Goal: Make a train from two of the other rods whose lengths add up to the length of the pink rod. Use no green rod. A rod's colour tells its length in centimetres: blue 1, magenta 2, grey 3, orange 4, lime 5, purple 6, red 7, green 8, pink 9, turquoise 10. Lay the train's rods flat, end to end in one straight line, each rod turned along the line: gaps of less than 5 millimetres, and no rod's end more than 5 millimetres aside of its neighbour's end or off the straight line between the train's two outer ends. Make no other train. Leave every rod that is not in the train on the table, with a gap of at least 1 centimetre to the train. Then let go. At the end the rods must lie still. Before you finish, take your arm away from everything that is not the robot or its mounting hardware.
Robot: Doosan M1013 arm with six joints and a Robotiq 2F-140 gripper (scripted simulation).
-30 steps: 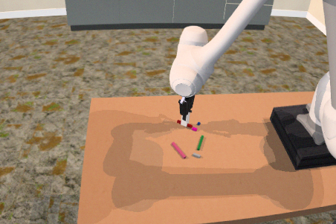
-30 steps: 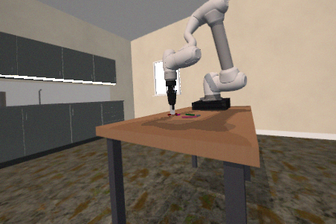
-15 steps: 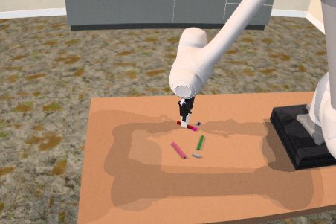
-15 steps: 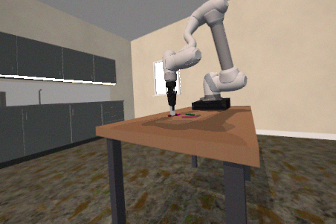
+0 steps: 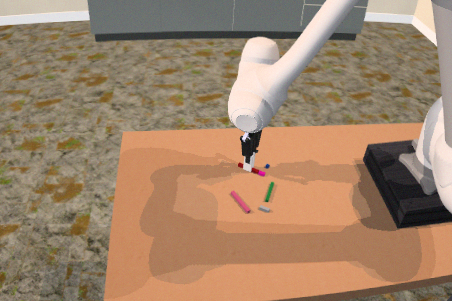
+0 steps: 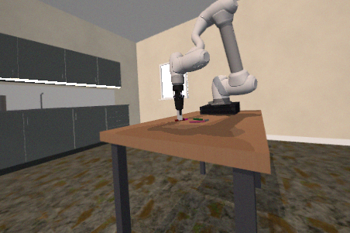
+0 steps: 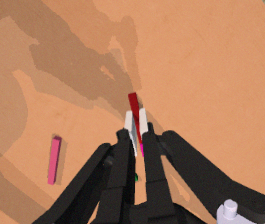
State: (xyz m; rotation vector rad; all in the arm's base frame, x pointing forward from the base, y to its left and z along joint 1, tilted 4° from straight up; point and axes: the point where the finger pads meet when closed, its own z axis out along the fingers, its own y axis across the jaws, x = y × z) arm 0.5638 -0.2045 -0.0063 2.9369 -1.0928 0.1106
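My hand is 30 mm above the red rod. Also, from my hand: blue rod: 60 mm behind, 30 mm below; green rod: 110 mm to the left, 40 mm behind, 30 mm below; magenta rod: 40 mm behind, 30 mm to the left, 30 mm below.
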